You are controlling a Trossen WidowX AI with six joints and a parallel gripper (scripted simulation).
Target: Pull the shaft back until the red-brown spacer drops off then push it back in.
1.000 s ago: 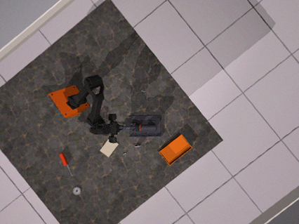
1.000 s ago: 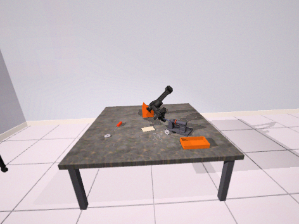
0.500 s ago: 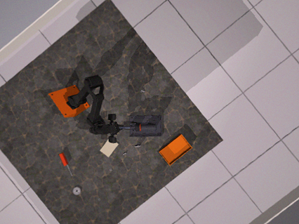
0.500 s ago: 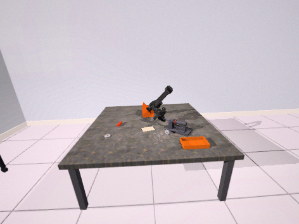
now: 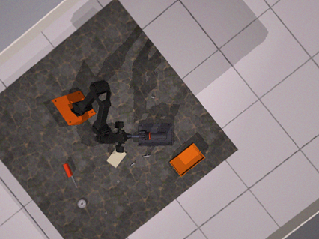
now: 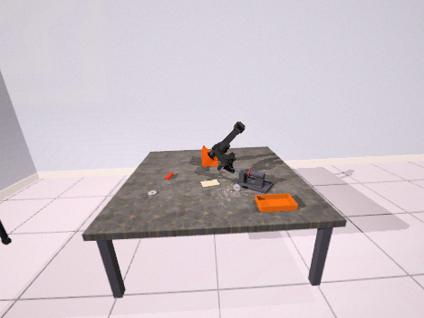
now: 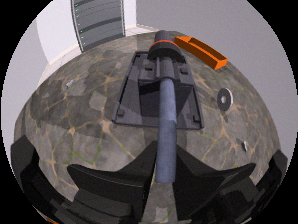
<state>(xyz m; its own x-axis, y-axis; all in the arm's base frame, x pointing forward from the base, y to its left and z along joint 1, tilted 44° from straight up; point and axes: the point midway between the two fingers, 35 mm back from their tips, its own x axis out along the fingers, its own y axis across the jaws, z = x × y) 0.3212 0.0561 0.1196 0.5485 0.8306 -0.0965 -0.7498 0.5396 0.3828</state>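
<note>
My gripper tip is now 30 mm short of the blue-grey shaft, 30 mm to the right of it and 30 mm below it. Round my gripper tip: beige card (40 mm ahead, 180 mm to the right, 50 mm below); red-brown spacer (80 mm ahead, 90 mm to the left, 20 mm above); small grey part (170 mm ahead, 10 mm to the right, 30 mm below).
</note>
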